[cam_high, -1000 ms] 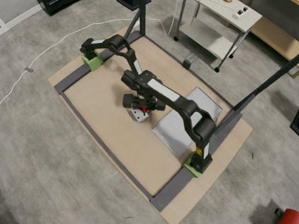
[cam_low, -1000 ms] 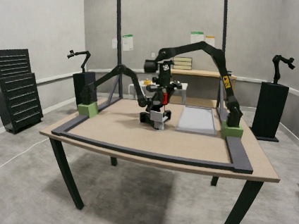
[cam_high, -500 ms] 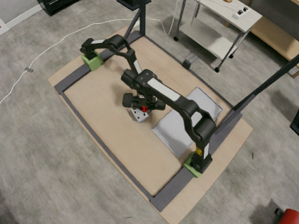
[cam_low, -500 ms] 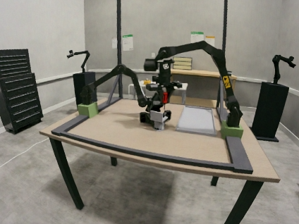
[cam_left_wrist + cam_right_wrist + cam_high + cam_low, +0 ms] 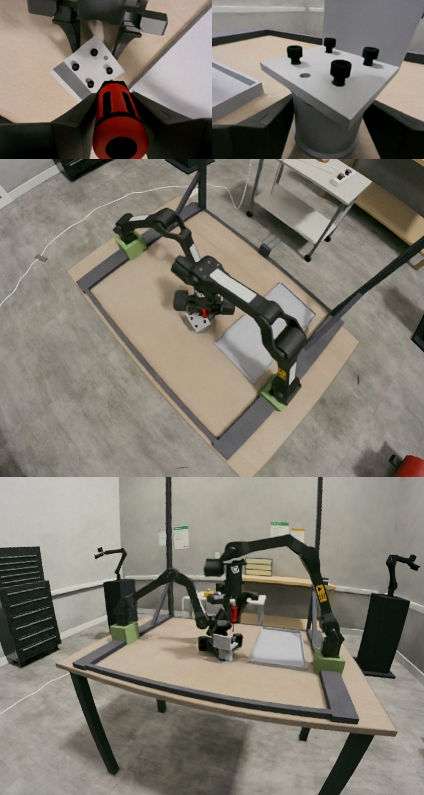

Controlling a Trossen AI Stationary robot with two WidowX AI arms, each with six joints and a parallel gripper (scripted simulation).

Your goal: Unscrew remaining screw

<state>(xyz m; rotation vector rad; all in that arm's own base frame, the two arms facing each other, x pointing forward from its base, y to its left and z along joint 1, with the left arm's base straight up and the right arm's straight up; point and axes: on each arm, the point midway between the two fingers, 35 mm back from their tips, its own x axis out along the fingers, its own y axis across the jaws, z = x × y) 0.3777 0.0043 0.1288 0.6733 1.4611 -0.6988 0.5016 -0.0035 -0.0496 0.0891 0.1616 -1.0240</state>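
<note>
The light grey bracket is 1 cm ahead of my left hand, 2 cm to the right of it and 12 cm below it. From my left hand the other things lie so: black screw (1 cm behind, 3 cm to the right, 12 cm below); grey joint module (1 cm ahead, 2 cm to the right, 16 cm below); red screwdriver (3 cm below).
Now: right hand 2 cm to the right of the grey joint module, 2 cm short of it and 1 cm above it. Also, from my right hand: black screw 3 cm above; then red screwdriver 13 cm above, 4 cm to the left, 1 cm ahead; then light grey bracket 4 cm above, 2 cm ahead, 1 cm to the left.
</note>
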